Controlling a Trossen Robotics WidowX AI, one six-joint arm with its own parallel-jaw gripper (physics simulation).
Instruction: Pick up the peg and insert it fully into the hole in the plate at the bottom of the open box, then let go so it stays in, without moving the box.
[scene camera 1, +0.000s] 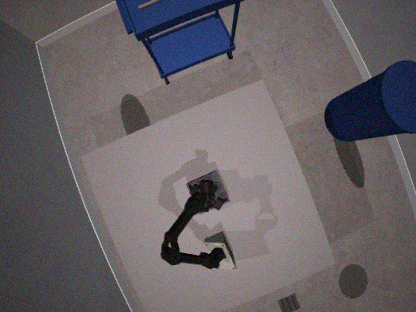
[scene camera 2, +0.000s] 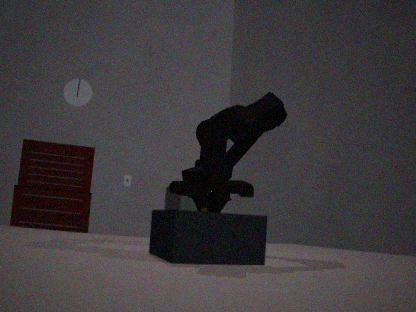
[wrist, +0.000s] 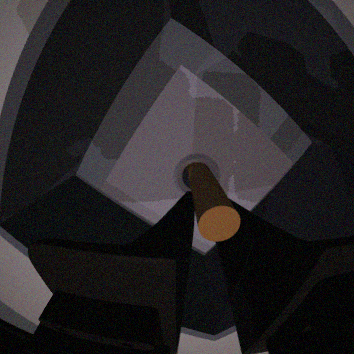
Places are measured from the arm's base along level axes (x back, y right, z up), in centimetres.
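Pixels of known places: gripper, fingertip midpoint: (wrist: 201, 198); arm's base, origin of the base link: (scene camera 1: 220, 252) (scene camera 2: 189, 201).
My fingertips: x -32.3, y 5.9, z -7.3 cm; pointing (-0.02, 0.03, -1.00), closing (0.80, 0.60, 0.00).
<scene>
Ahead of a thing's pixels: the offset from my fingertips to its top centre.
The peg {dx -0.8, dy +1.0, dz +4.4 cm} (wrist: 218, 223), brown with a lighter orange end, stands steeply between my fingers in the wrist view. A small bit of the peg (scene camera 2: 204, 210) shows above the box rim. My gripper (scene camera 1: 212, 191) (scene camera 2: 209, 210) (wrist: 201, 198) is shut on the peg, with its fingertips reaching into the top of the open box. The dark box {dx -0.9, dy +0.7, dz +3.3 cm} (scene camera 1: 218, 177) (scene camera 2: 220, 240) (wrist: 285, 195) stands upright. Its light plate {dx -0.9, dy +0.7, dz -0.4 cm} (wrist: 147, 145) has a round hole (wrist: 186, 175). The peg's far end overlaps the hole's right part; how deep it reaches is hidden.
My arm's base stands on a light mount (scene camera 1: 227, 261) near the box. A grey block (scene camera 2: 172, 199) shows behind the box. Farther off are a blue trolley (scene camera 1: 190, 47), a blue barrel (scene camera 1: 360, 110) and a red tool cabinet (scene camera 2: 55, 167).
</scene>
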